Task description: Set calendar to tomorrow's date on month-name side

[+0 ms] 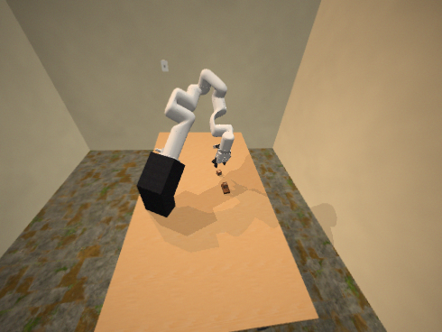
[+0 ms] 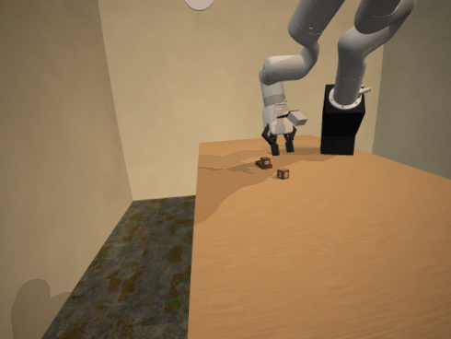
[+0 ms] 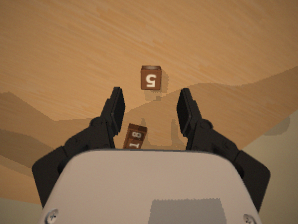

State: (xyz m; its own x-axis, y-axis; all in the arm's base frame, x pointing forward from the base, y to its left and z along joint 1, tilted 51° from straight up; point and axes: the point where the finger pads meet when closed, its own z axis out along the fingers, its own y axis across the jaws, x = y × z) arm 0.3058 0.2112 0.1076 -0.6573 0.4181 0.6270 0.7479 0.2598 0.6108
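Right now the brown digit cube is 9 cm below my hand.
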